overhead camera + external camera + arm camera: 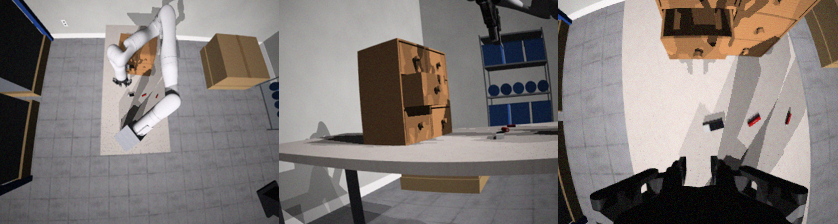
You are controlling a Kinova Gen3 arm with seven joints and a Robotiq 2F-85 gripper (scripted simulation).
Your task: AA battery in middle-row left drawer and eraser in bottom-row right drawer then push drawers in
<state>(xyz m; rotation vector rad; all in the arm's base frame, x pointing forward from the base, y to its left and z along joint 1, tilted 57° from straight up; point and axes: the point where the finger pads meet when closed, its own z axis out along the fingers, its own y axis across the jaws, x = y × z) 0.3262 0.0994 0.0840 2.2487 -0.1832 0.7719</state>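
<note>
My gripper is now 270 mm above the red AA battery, 190 mm to the left of it and 40 mm past it. From my hand the other things lie so: eraser 270 mm below, 50 mm to the right, 10 mm ahead.
</note>
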